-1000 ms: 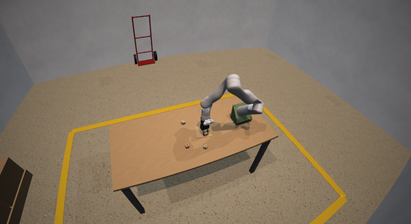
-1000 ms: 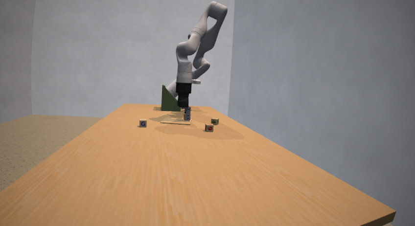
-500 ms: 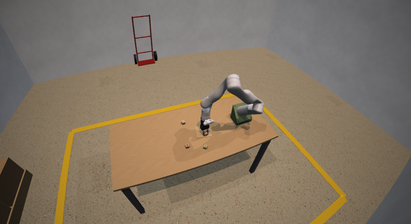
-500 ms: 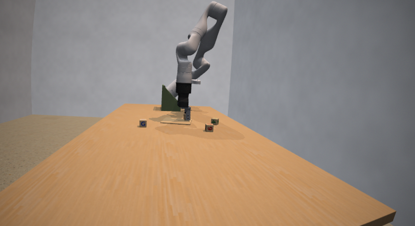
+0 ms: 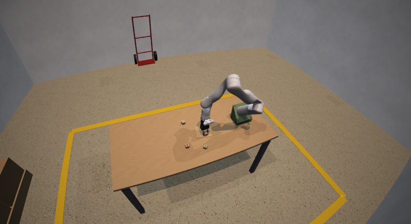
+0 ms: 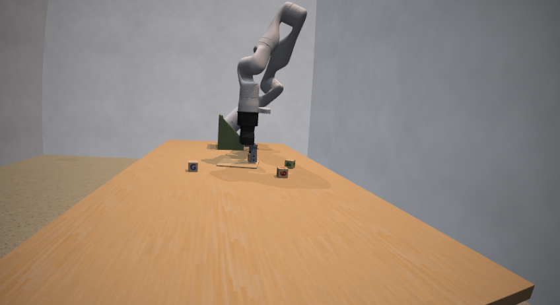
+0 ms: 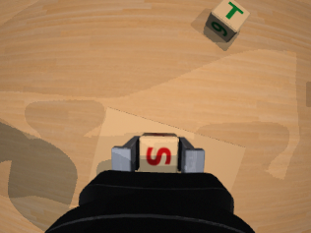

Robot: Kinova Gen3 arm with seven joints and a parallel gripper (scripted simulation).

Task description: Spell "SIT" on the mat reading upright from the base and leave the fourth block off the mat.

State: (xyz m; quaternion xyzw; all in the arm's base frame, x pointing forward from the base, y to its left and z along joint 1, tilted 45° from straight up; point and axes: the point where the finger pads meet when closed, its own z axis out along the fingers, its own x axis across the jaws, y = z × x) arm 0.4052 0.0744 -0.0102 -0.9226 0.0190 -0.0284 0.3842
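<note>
Now: the tan mat 5 cm to the right of my hand and 3 cm below it. Also, from my hand: green-marked block 12 cm to the left, 7 cm ahead, 1 cm below; then blue-marked block 22 cm to the right, 13 cm ahead, 1 cm below; then E block 20 cm ahead, 5 cm to the left, 1 cm below.
</note>
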